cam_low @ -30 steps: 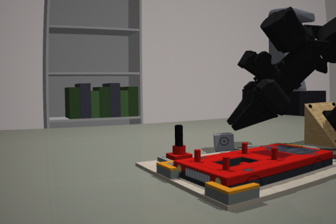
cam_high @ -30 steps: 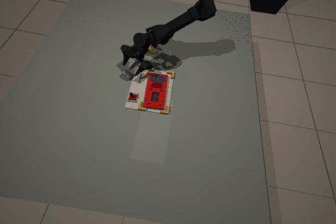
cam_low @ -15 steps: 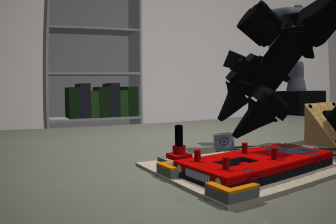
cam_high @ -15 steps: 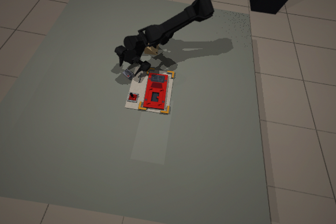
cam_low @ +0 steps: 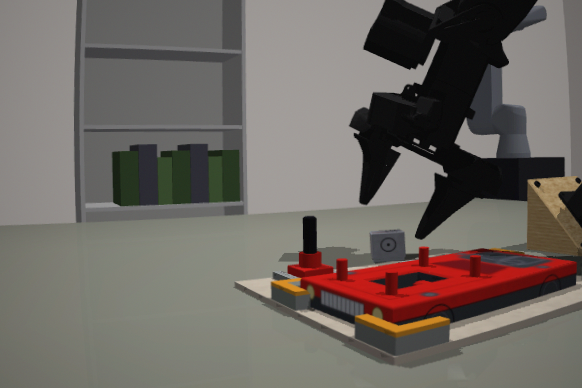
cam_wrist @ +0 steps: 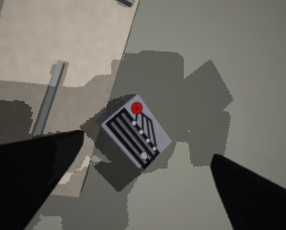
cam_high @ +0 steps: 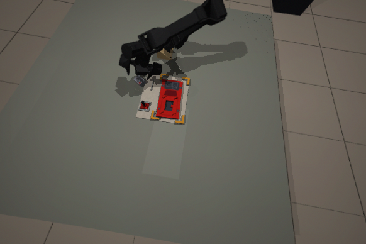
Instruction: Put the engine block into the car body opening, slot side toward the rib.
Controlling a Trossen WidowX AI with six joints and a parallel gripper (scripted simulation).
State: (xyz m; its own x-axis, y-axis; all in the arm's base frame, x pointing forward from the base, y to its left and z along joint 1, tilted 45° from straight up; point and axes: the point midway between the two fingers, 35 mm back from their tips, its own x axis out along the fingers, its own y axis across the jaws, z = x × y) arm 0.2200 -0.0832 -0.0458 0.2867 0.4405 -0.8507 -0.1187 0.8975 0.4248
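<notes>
Now: the grey engine block 30 mm below my gripper tip and 10 mm to the left of it.
</notes>
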